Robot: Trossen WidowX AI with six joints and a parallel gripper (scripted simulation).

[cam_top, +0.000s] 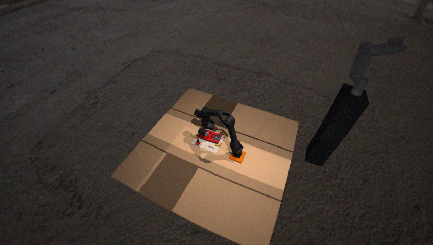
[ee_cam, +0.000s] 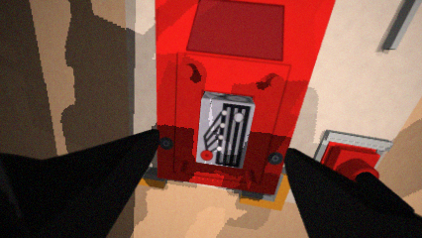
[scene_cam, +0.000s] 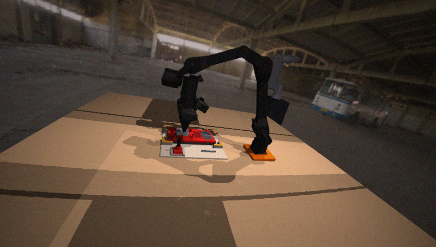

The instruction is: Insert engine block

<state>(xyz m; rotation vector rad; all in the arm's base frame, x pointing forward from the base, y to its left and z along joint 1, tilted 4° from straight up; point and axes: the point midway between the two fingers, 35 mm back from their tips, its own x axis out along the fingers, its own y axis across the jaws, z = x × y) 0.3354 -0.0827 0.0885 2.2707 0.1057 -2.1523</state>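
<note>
Now: the engine block 1 cm to the left of my gripper tip and 3 cm below it.
</note>
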